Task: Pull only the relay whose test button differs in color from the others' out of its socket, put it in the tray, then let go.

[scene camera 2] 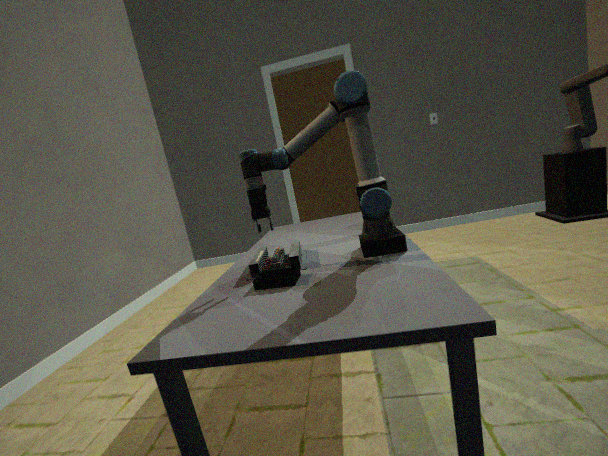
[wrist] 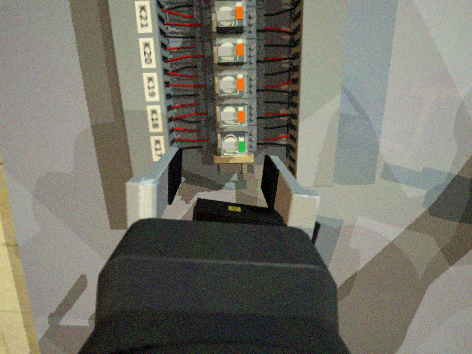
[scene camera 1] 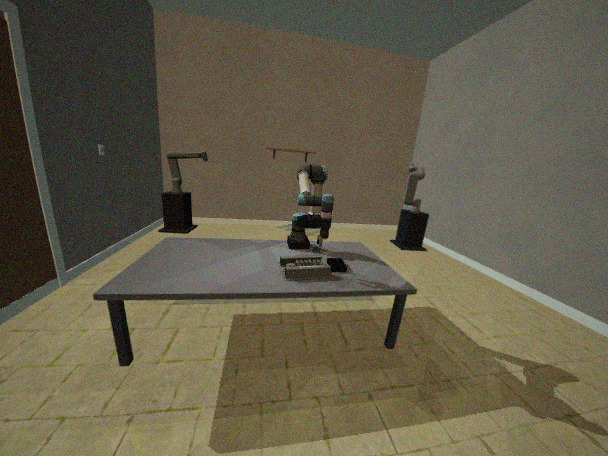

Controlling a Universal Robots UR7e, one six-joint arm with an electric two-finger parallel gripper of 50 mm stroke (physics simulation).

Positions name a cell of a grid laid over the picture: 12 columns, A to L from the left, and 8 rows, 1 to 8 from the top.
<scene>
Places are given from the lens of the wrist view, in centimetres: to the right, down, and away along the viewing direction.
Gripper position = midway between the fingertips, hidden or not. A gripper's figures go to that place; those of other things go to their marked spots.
my gripper (wrist: F4): -1, 0, 17
relay (wrist: F2): 0, -12, 25
</scene>
